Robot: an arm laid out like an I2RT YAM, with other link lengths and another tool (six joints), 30 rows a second.
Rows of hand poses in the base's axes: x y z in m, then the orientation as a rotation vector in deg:
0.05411, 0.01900, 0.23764, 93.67, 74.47, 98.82
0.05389, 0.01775, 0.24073, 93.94, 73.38, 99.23
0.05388, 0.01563, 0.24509, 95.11, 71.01, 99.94
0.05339, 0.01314, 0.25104, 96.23, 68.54, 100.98
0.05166, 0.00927, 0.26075, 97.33, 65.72, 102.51
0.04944, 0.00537, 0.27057, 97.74, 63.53, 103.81
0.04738, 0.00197, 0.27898, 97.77, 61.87, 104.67
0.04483, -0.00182, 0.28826, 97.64, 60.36, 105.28
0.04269, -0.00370, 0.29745, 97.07, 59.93, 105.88
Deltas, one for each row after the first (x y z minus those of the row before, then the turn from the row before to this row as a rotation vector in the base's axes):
-0.00022, -0.00125, 0.00309, 0.62, -0.26, -0.54
-0.00001, -0.00212, 0.00436, 1.52, -0.12, -1.25
-0.00049, -0.00249, 0.00595, 1.76, -0.23, -1.13
-0.00173, -0.00387, 0.00971, 2.17, -0.42, -1.08
-0.00222, -0.00390, 0.00982, 1.57, -0.63, -0.77
-0.00206, -0.00340, 0.00841, 0.99, -0.64, -0.65
-0.00255, -0.00379, 0.00928, 0.72, -0.64, -0.69
-0.00214, -0.00188, 0.00919, 0.22, -0.64, -0.01

